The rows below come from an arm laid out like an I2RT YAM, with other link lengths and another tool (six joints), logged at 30 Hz.
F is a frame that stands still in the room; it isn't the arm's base.
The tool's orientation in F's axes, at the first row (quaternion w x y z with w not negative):
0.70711, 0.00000, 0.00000, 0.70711
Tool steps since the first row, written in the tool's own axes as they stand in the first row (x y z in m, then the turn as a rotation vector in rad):
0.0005, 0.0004, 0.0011, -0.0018, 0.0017, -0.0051
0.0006, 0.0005, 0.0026, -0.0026, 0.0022, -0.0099
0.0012, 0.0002, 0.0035, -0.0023, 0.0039, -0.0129
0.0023, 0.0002, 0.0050, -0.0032, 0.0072, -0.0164
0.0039, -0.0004, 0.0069, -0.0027, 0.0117, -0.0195
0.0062, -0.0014, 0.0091, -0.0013, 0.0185, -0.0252
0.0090, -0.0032, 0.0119, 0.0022, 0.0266, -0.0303
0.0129, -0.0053, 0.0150, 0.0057, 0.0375, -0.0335
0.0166, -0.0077, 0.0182, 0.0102, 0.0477, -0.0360
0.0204, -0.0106, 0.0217, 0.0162, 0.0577, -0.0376
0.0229, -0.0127, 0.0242, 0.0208, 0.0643, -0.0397
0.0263, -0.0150, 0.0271, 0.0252, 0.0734, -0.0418
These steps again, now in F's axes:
-0.0004, 0.0005, 0.0011, -0.0017, -0.0018, -0.0051
-0.0005, 0.0006, 0.0026, -0.0022, -0.0026, -0.0099
-0.0002, 0.0012, 0.0035, -0.0039, -0.0023, -0.0129
-0.0002, 0.0023, 0.0050, -0.0072, -0.0032, -0.0164
0.0004, 0.0039, 0.0069, -0.0117, -0.0027, -0.0195
0.0014, 0.0062, 0.0091, -0.0185, -0.0013, -0.0252
0.0032, 0.0090, 0.0119, -0.0266, 0.0022, -0.0303
0.0053, 0.0129, 0.0150, -0.0375, 0.0057, -0.0335
0.0077, 0.0166, 0.0182, -0.0477, 0.0102, -0.0360
0.0106, 0.0204, 0.0217, -0.0577, 0.0162, -0.0376
0.0127, 0.0229, 0.0242, -0.0643, 0.0208, -0.0397
0.0150, 0.0263, 0.0271, -0.0734, 0.0252, -0.0418

